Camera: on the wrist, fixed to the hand. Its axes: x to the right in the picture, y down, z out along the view.
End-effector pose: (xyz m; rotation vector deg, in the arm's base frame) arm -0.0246 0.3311 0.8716 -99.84 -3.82 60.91
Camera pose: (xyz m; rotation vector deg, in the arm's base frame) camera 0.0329 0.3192 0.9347 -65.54 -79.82 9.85
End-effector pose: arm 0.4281 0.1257 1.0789 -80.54 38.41 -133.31
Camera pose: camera 0.3839 0.1990 1.0889 91.91 16.30 90.30
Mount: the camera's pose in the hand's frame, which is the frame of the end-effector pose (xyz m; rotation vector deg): -0.0102 -0.0685 -0.0514 -9.69 -16.72 -83.33
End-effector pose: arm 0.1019 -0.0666 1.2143 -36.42 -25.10 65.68
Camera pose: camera 0.1779 -0.1068 1.2215 -8.48 -58.22 -11.80
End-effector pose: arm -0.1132 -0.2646 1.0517 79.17 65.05 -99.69
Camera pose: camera -0.1489 -0.1893 1.0739 2.05 -113.52 123.51
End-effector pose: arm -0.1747 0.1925 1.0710 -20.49 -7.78 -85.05
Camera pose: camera -0.2499 0.1828 1.0299 -38.53 -33.93 -164.86
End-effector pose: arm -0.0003 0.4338 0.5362 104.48 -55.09 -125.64
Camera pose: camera 0.0695 0.4730 0.5041 -79.13 -30.49 97.58
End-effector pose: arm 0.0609 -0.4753 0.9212 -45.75 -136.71 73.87
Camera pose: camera 0.0731 -0.4774 1.0065 60.56 -130.81 30.71
